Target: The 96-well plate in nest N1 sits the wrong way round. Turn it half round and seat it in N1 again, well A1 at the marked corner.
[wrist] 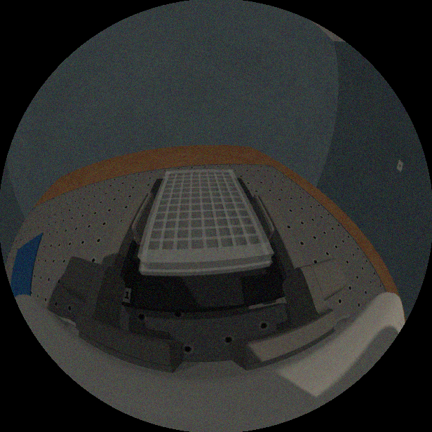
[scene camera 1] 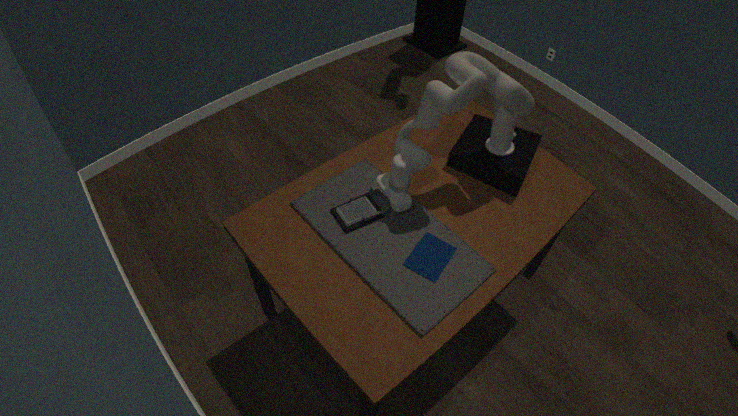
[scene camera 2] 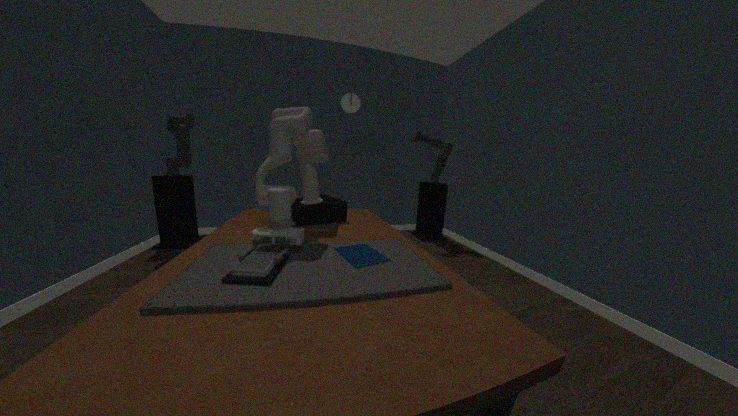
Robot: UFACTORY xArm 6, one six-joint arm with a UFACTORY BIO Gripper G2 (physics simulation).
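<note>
The pale 96-well plate (scene camera 1: 355, 211) (scene camera 2: 253, 265) (wrist: 202, 215) lies level at the black nest N1 (scene camera 1: 347, 227) (scene camera 2: 247, 280) (wrist: 162, 292). My gripper (scene camera 1: 360, 208) (scene camera 2: 260, 259) (wrist: 204, 211) is shut on the plate, with a finger along each long side. In the wrist view, the nest's dark near part shows below the plate's near end. A white label (wrist: 127, 295) at the nest's near left corner shows a "1"; its left part is hidden. I cannot tell whether the plate rests fully on the nest floor. Its own A1 mark is not legible.
The nest stands on a grey perforated board (scene camera 1: 382, 268) (scene camera 2: 330, 289) (wrist: 320, 225) on the orange-brown table (scene camera 1: 320, 289) (scene camera 2: 310, 351). A blue square (scene camera 1: 429, 256) (scene camera 2: 361, 255) (wrist: 26, 265) lies on the board, beside the nest. The arm's black base block (scene camera 1: 478, 165) (scene camera 2: 320, 212) stands behind.
</note>
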